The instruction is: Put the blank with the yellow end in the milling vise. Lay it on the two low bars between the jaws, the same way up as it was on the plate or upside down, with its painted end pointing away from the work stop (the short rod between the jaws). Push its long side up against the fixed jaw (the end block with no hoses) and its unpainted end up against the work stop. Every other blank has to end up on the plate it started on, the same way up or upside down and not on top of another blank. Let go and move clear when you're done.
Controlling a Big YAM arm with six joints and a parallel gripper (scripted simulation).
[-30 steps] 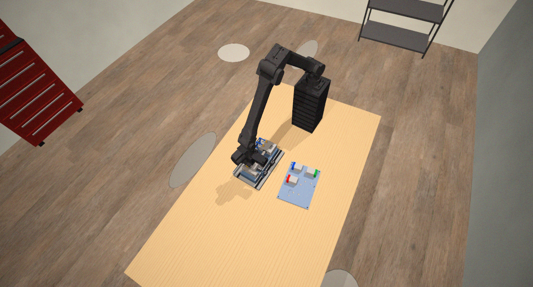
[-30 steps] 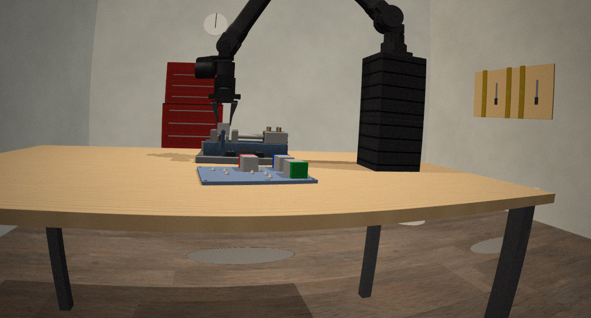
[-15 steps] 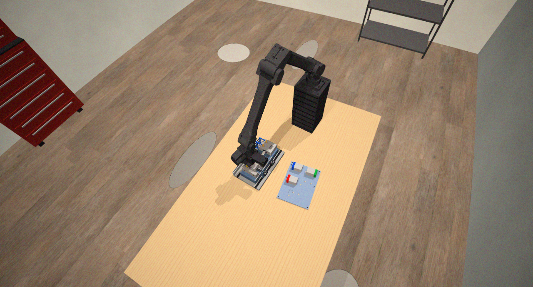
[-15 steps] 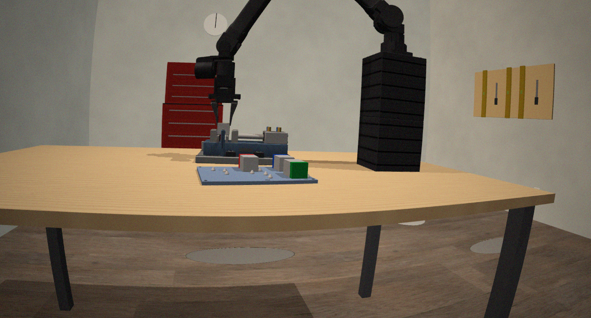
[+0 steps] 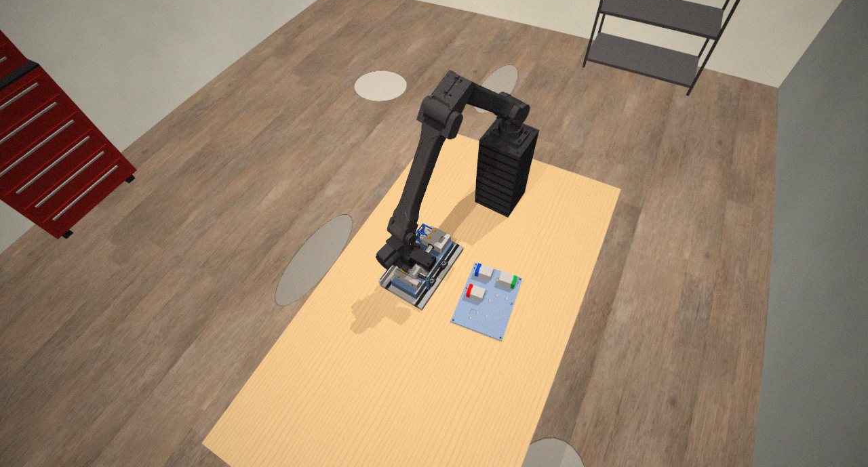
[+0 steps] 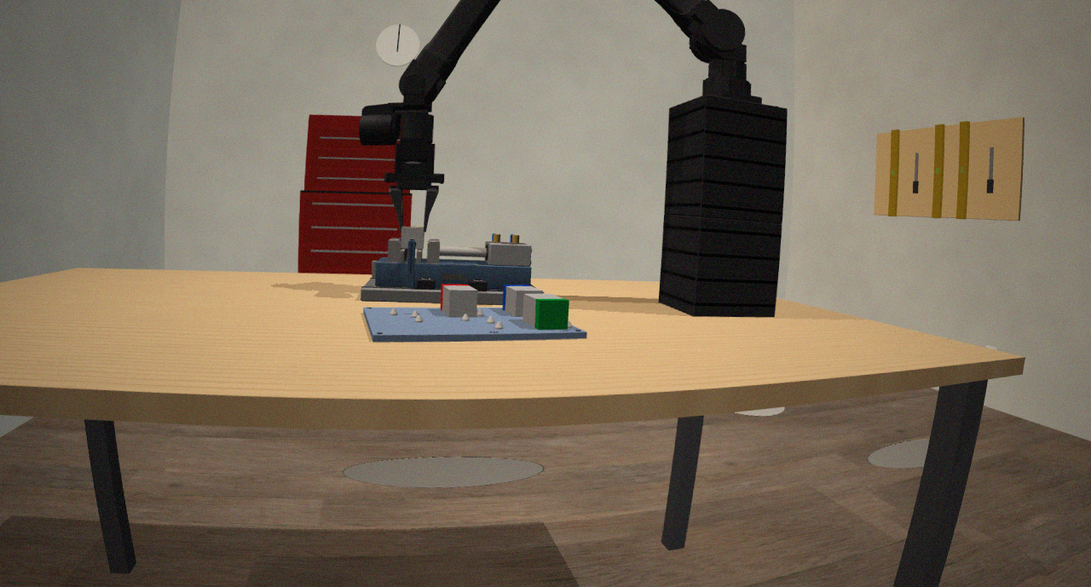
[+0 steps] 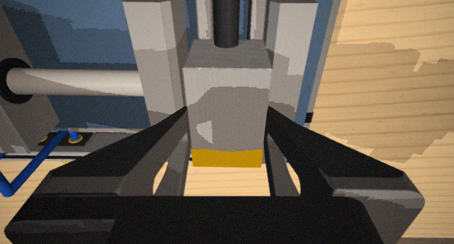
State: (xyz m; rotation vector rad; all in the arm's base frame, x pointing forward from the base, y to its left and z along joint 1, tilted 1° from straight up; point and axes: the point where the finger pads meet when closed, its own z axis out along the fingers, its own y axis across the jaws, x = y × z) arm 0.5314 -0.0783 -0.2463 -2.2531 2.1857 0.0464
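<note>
Now: hand 2 cm above the yellow-ended blank. Round my hand: work stop rod (5 cm to the left, 3 cm below); then fixed jaw (4 cm below, 3 cm ahead); then moving jaw (4 cm below, 4 cm behind).
</note>
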